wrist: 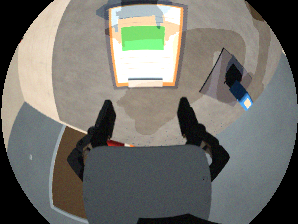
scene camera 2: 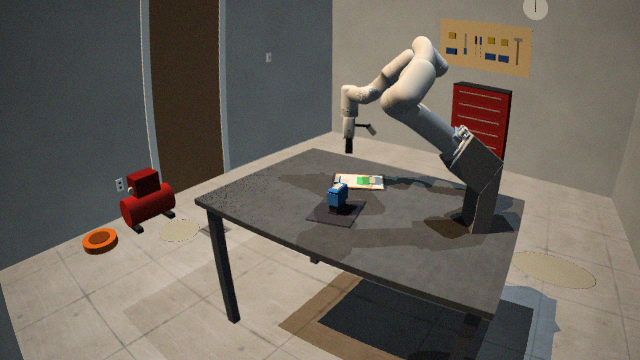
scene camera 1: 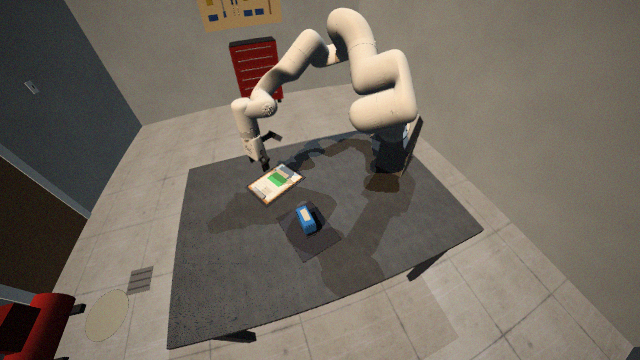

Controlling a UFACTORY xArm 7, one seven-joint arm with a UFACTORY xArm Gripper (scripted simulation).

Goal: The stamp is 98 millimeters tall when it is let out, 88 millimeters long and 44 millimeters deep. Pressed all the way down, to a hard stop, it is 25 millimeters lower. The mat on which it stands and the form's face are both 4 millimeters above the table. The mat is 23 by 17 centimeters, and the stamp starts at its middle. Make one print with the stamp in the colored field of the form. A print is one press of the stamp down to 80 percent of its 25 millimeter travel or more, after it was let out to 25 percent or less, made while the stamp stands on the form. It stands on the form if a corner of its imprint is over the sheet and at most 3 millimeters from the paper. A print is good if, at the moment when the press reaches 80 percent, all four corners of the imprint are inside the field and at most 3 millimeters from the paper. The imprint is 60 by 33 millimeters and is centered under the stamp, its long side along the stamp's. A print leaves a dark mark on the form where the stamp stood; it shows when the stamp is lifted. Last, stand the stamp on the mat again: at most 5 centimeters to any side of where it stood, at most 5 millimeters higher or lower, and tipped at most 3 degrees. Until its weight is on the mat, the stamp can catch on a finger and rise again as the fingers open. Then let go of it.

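Labels:
There's a spot on a mat (scene camera 1: 326, 236), and it's the same spot as the one on the mat (scene camera 2: 342, 220).

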